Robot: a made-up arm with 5 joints.
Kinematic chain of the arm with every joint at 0, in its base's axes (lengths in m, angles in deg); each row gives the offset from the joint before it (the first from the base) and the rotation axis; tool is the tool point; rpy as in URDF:
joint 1: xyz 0.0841 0 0.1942 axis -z
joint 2: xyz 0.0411 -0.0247 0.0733 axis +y
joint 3: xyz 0.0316 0 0.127 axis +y
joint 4: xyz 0.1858 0 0.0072 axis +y
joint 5: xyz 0.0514 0.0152 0 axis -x
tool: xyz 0 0 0 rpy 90 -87.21 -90
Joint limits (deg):
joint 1: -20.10..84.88
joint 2: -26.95..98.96
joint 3: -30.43..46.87
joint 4: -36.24..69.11
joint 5: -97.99..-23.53
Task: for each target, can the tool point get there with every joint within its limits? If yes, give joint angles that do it. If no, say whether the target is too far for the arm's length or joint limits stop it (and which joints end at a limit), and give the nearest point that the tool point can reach.
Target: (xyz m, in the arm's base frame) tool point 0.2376 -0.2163 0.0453
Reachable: yes | joints 52.58 78.42 -6.20 -17.45 -45.16
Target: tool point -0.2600 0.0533 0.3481
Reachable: no: joint limits stop it (at a limit: joint 2, joint 3, joint 4) | nearest point 0.0528 0.0048 0.1356 | short by 0.381 m
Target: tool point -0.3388 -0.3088 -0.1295
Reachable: no: too far | nearest point 0.0954 -0.2324 -0.0100 | short by 0.457 m
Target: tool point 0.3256 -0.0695 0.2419
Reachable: yes | joints 13.88 3.33 31.98 37.34 -55.56
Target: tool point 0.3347 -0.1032 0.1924
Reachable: yes | joints 20.37 25.07 20.02 32.48 -57.56
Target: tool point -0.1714 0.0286 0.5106
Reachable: no: joint limits stop it (at a limit: joint 1, joint 2, joint 3, joint 4) | nearest point 0.0838 -0.1030 0.6067 | short by 0.303 m
